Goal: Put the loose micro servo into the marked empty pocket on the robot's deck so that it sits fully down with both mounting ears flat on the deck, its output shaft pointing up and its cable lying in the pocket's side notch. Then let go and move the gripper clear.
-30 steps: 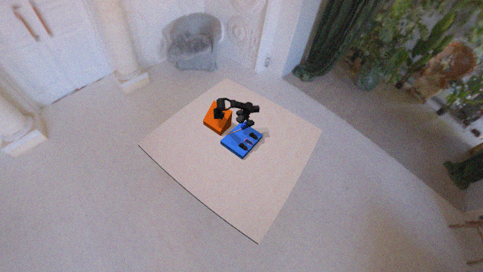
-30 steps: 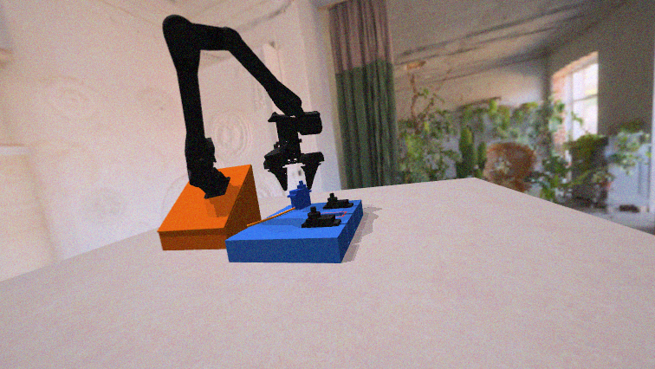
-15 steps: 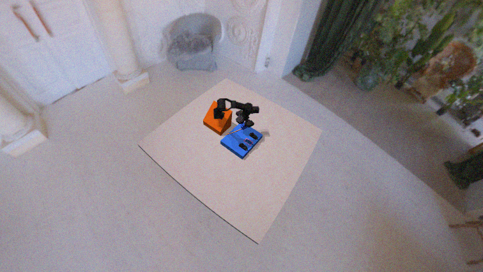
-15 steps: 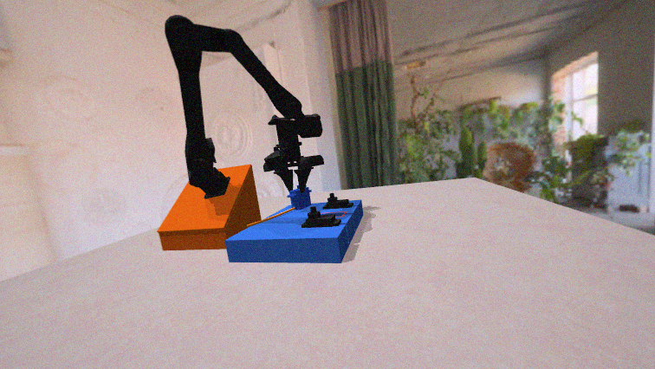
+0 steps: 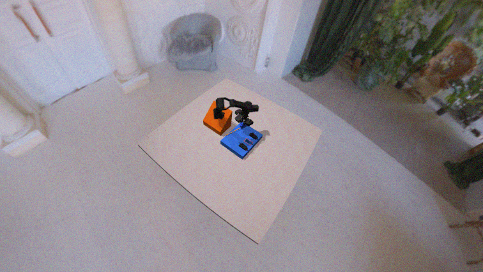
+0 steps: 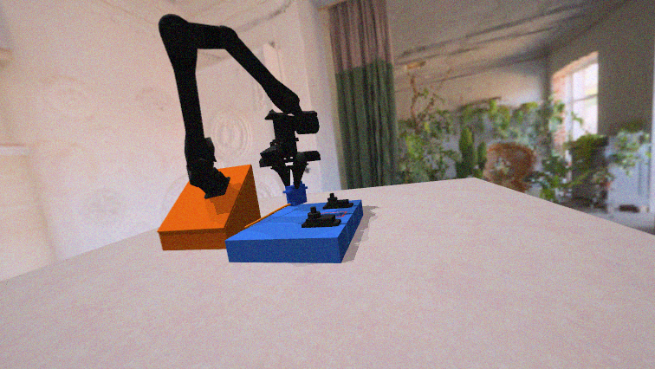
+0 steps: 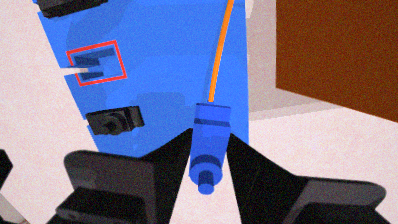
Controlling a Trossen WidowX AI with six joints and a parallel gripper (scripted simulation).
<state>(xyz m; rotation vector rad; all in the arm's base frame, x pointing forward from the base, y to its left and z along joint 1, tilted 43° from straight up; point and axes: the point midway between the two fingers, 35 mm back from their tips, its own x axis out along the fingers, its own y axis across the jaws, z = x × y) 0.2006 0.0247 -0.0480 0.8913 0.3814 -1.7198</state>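
Right now the blue deck is 80 mm to the right of my gripper tip, 80 mm below it and 10 mm ahead of it.
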